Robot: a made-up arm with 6 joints.
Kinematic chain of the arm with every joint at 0, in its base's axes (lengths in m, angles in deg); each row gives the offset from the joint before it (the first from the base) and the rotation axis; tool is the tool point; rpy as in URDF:
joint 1: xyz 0 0 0.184 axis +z
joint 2: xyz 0 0 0 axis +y
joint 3: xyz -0.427 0 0.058 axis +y
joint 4: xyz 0.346 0 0.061 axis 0.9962 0 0.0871
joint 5: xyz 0 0 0 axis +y
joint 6: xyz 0.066 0 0.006 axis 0.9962 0 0.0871
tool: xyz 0 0 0 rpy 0 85 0
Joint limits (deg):
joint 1: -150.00..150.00
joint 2: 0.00..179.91
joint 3: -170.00..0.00
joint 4: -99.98..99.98
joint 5: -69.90..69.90
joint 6: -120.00..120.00
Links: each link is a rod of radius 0.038 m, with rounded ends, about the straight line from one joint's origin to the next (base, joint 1, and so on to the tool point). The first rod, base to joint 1, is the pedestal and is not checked.
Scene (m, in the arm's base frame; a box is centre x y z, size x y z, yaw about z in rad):
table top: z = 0
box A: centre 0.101 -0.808 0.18 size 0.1 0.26 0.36 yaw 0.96
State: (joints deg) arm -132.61 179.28 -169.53 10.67 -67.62 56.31
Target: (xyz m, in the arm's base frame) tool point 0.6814 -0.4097 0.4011
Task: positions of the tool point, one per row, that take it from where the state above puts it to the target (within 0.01 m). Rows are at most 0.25 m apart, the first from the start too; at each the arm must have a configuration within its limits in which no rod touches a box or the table.
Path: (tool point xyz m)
1: -0.4513 -0.6572 0.3542
2: -0.3246 -0.6792 0.5111
3: -0.1931 -0.6496 0.6556
4: -0.0743 -0.5706 0.7819
5: 0.0633 -0.6347 0.7109
6: 0.2238 -0.6543 0.6330
7: 0.3911 -0.6233 0.5493
8: 0.5478 -0.5412 0.4609
9: 0.6773 -0.4134 0.3690
10: 0.7659 -0.2510 0.2748
11: 0.8043 -0.0689 0.1797
12: 0.7697 -0.2493 0.2910
13: 0.6814 -0.4097 0.4011

